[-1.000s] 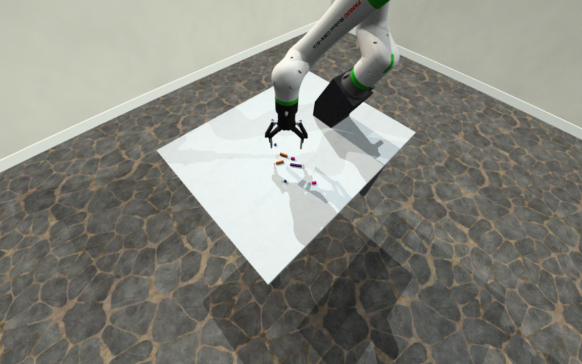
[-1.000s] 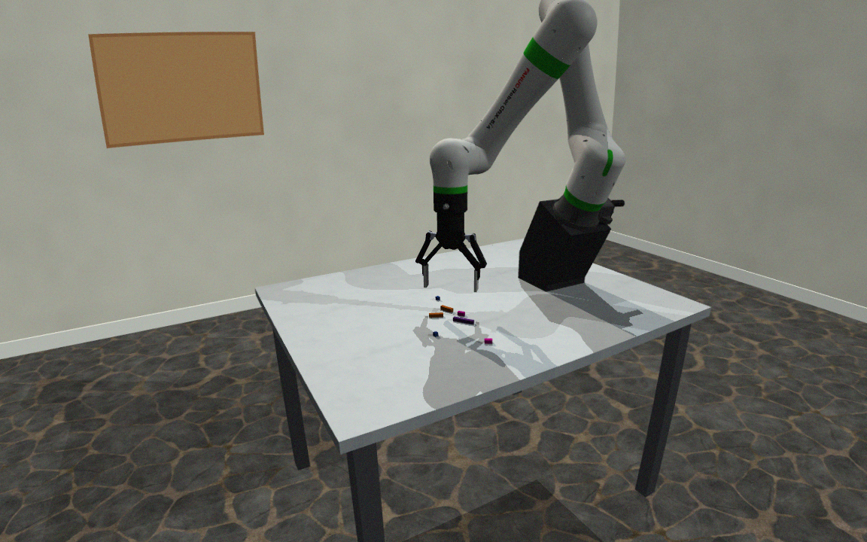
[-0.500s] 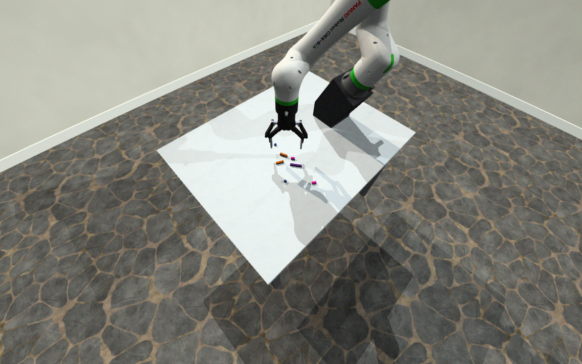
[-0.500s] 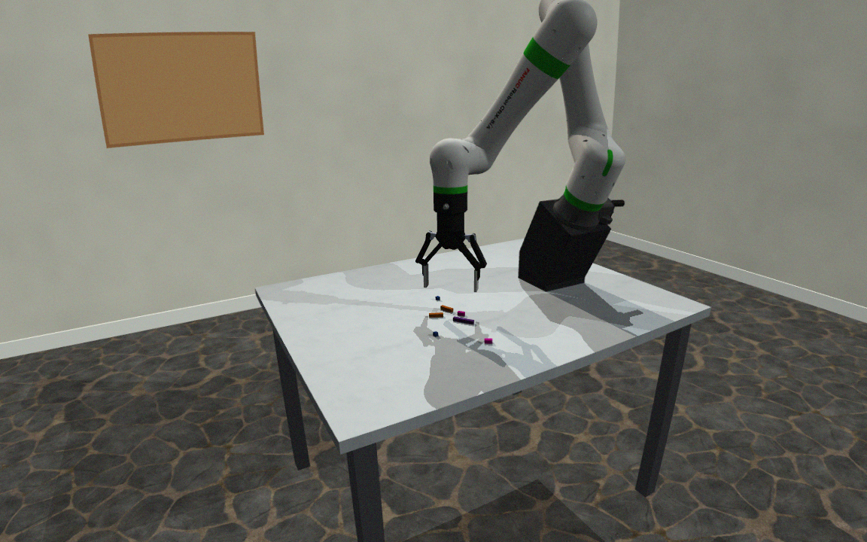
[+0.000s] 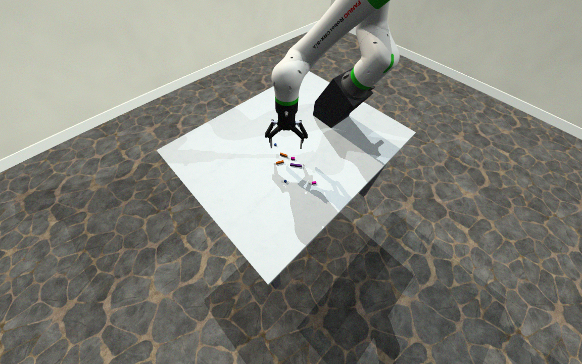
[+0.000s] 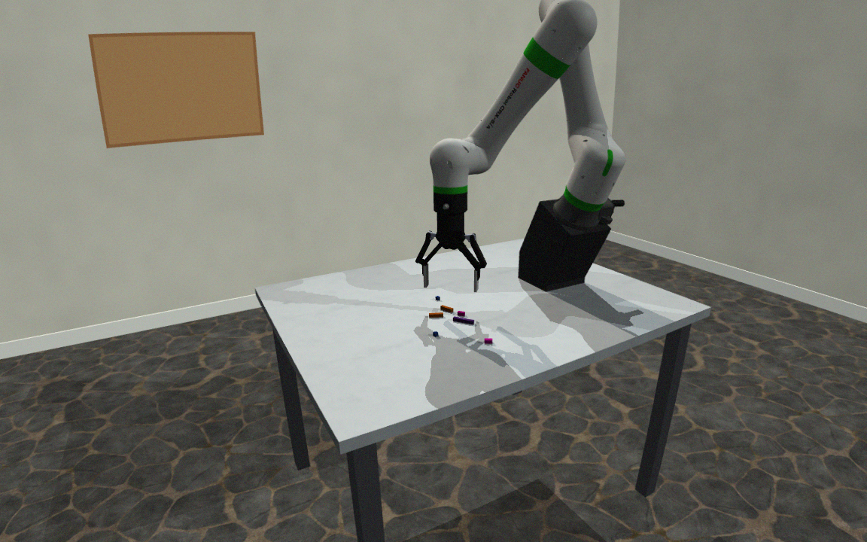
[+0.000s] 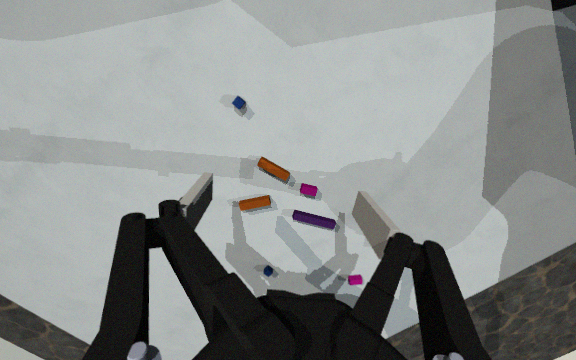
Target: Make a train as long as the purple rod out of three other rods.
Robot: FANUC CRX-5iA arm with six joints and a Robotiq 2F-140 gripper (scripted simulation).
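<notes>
Right now my hand is 80 mm to the right of the purple rod and 80 mm above it.
</notes>
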